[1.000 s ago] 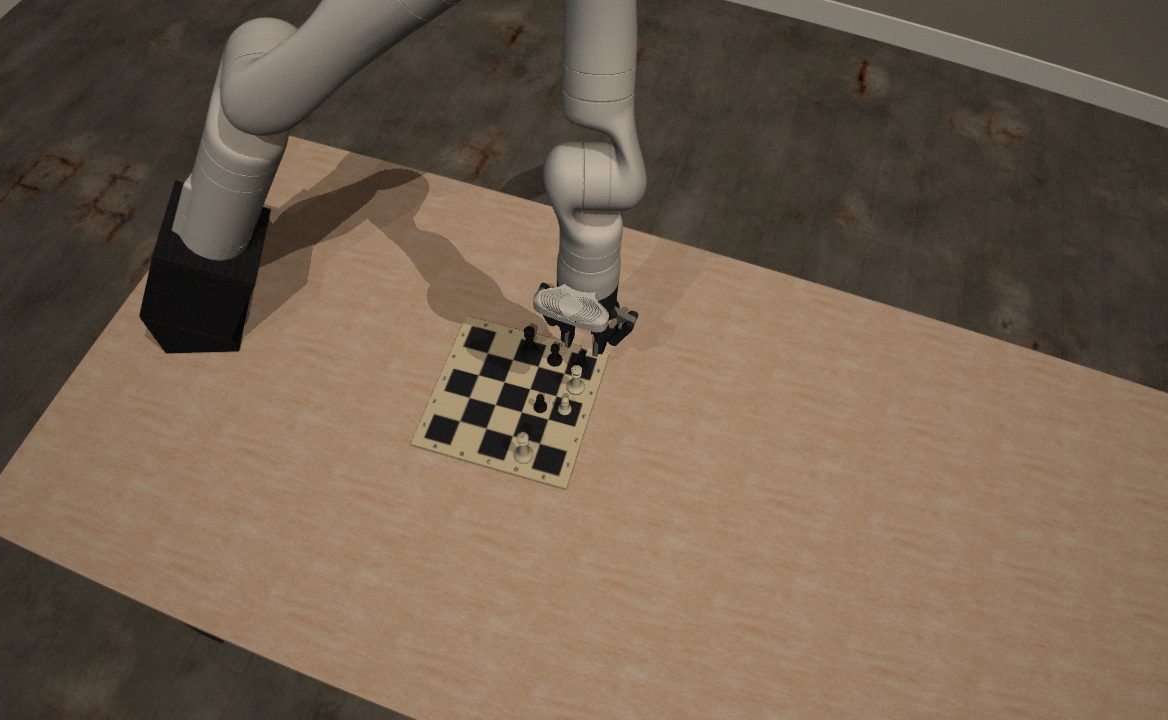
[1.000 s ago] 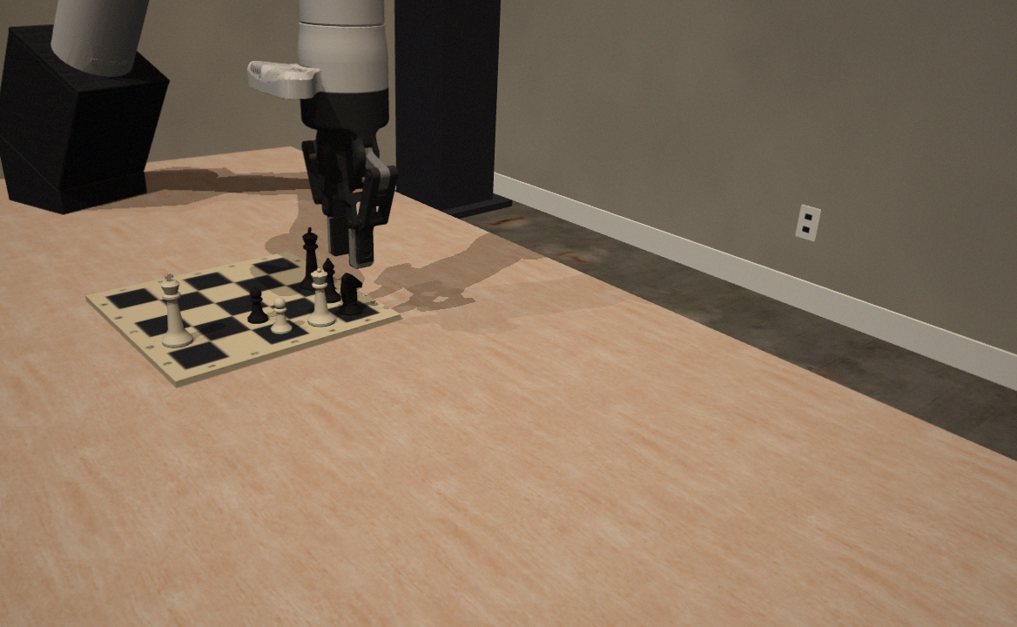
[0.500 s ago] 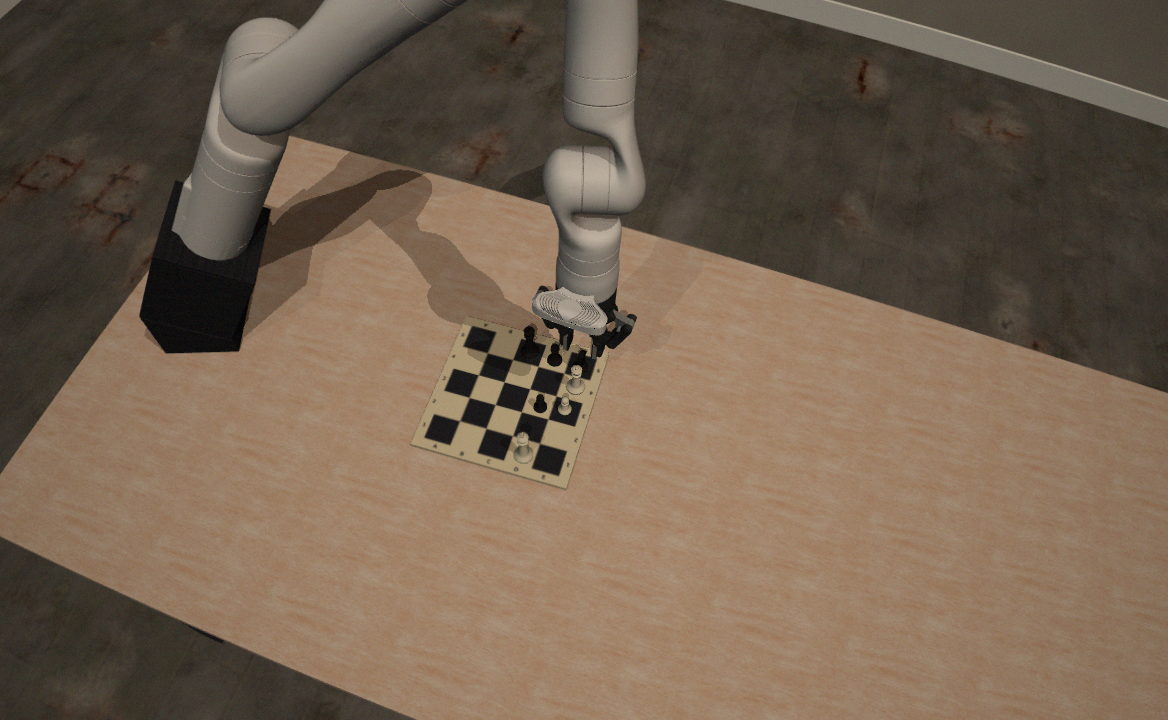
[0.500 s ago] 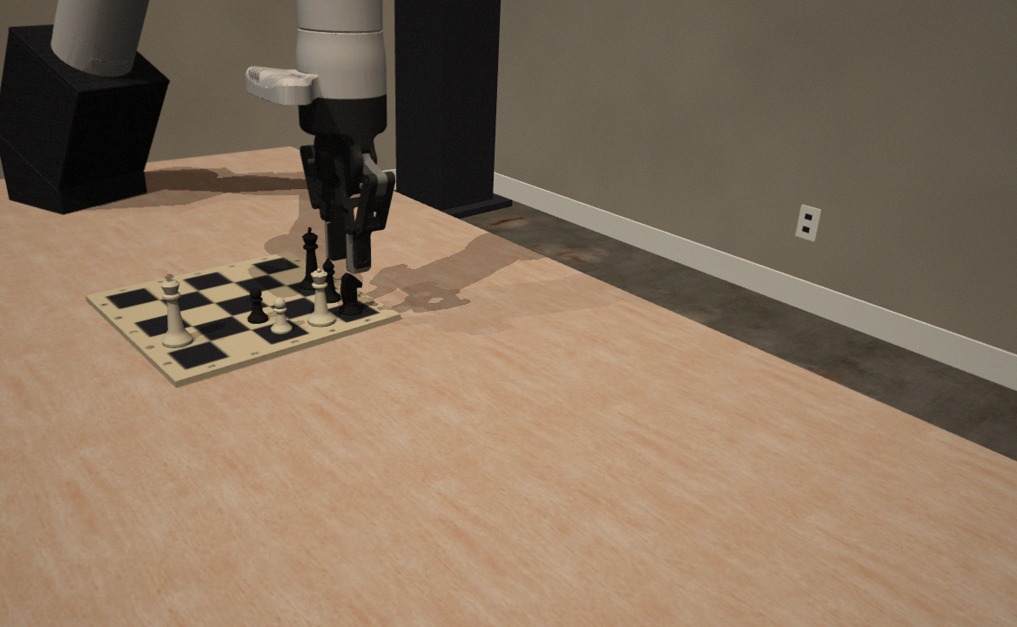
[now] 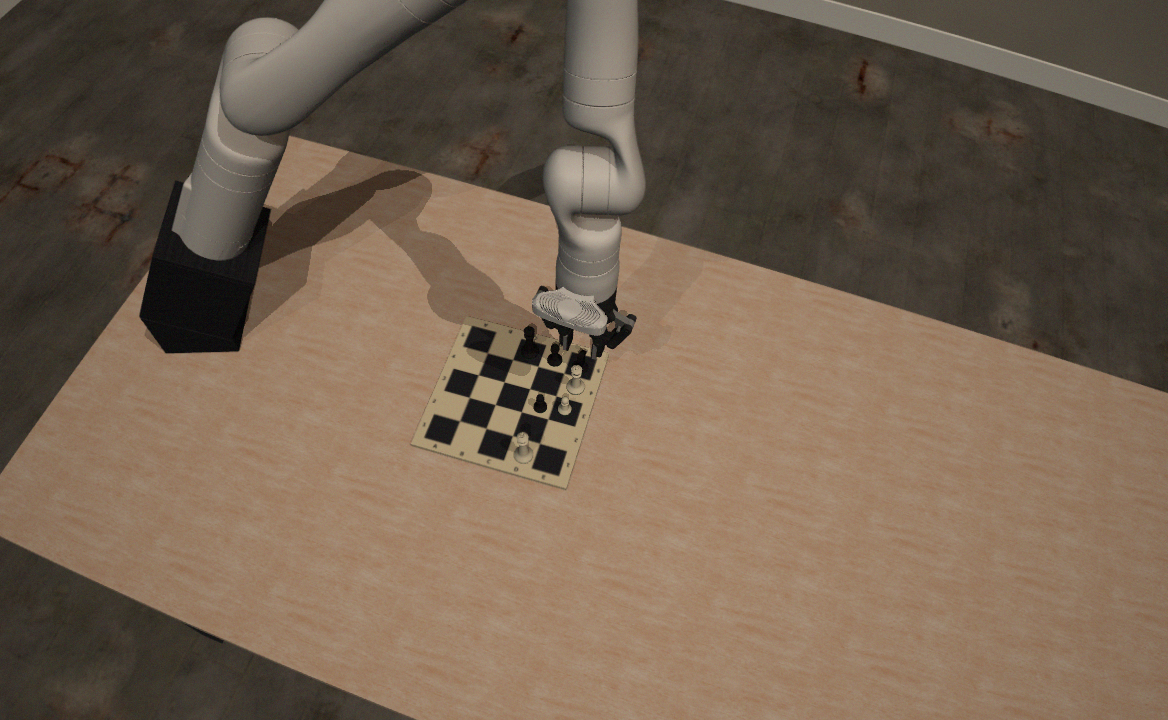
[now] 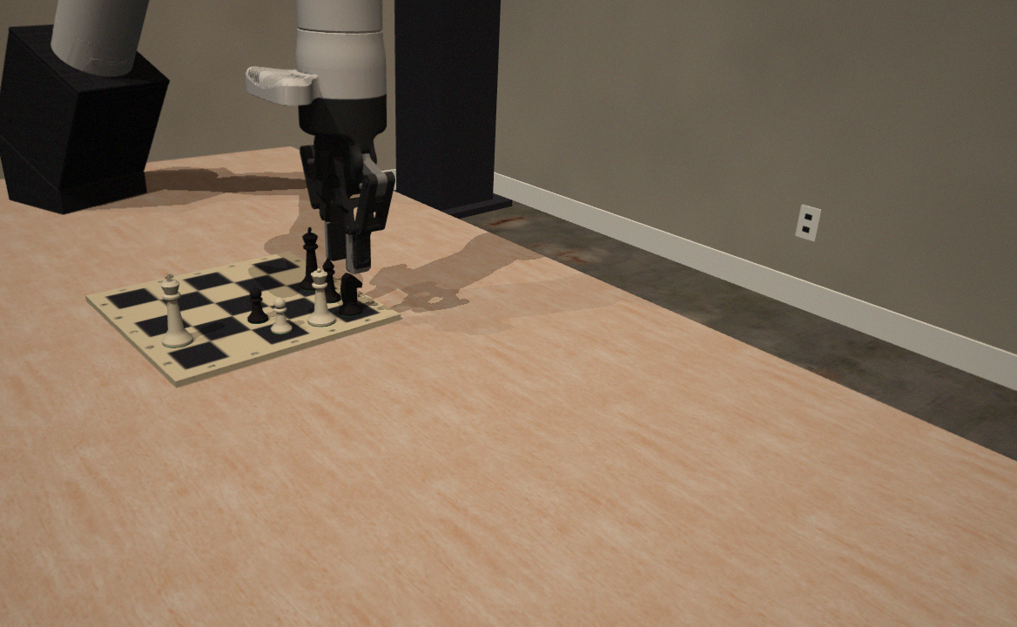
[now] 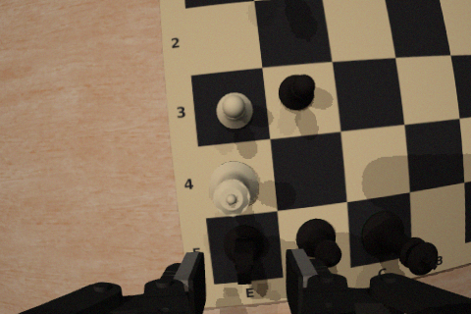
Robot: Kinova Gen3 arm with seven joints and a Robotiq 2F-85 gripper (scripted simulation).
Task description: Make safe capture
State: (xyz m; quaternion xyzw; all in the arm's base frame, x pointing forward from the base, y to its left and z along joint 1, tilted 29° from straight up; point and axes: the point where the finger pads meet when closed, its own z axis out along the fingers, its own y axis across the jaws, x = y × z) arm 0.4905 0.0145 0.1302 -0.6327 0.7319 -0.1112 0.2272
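Now: the white queen 30 mm to the right of my hand and 40 mm below it. Round my hand: black pawn (40 mm behind, 80 mm to the right, 50 mm below); white pawn (70 mm to the right, 50 mm below); black king (80 mm behind, 10 mm to the left, 30 mm below).
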